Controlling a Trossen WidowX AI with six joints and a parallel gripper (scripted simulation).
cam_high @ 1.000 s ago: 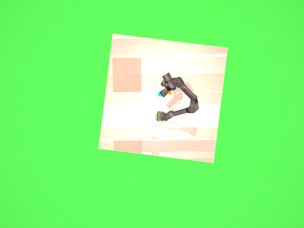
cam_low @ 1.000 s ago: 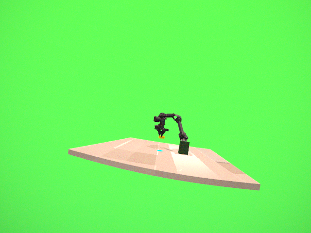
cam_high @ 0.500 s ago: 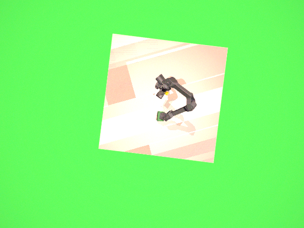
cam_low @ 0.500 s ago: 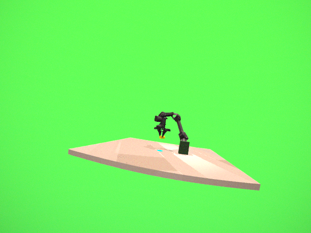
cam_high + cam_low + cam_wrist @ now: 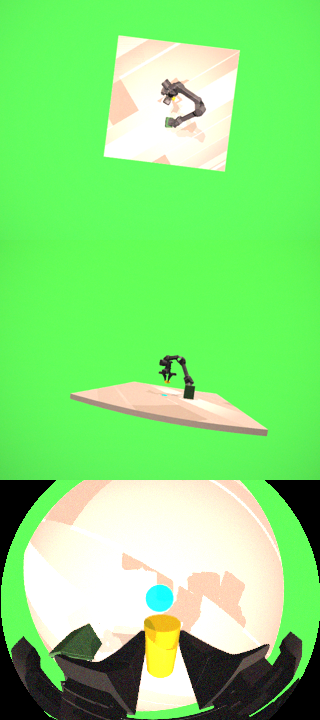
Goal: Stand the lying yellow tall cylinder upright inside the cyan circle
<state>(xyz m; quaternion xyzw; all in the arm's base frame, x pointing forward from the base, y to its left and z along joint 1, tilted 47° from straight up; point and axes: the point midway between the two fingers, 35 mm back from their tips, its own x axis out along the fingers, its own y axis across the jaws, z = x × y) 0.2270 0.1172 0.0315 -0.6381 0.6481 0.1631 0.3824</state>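
My gripper tip is 140 mm above the cyan circle. Round my gripper tip: yellow cylinder: 20 mm to the right, 10 mm behind.
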